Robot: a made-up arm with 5 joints.
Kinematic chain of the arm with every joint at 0, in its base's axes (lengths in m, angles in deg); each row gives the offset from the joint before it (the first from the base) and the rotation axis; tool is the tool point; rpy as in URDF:
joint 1: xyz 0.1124 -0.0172 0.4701 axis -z
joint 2: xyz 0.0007 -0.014 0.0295 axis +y
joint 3: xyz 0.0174 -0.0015 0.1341 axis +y
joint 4: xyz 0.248 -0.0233 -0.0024 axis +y
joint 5: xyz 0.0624 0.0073 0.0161 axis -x
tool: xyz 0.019 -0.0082 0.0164 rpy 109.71 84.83 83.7
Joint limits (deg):
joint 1: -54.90..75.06
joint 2: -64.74..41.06
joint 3: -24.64..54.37
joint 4: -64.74..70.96
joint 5: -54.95..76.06
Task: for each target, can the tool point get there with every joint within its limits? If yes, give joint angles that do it. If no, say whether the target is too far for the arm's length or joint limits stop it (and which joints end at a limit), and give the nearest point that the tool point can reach.
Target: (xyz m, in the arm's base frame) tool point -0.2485 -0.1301 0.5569
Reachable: no: joint limits stop it (at a limit: joint 2, joint 3, joint 4) | nearest point -0.0776 -0.0766 0.8251 | short by 0.323 m
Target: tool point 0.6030 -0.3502 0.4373
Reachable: no: too far | nearest point 0.4636 -0.2556 0.4895 | short by 0.176 m
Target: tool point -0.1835 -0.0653 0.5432
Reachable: no: joint limits stop it (at a limit: joint 2, joint 3, joint 4) | nearest point -0.0840 -0.0491 0.8251 | short by 0.299 m
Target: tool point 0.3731 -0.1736 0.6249
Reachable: yes | joints 22.08 -19.67 14.51 41.15 -30.64
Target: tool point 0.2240 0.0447 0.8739
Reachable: yes | joints -41.08 -41.46 -18.39 48.61 41.75
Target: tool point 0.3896 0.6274 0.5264
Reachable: no: too far | nearest point 0.3712 0.3206 0.5192 | short by 0.307 m
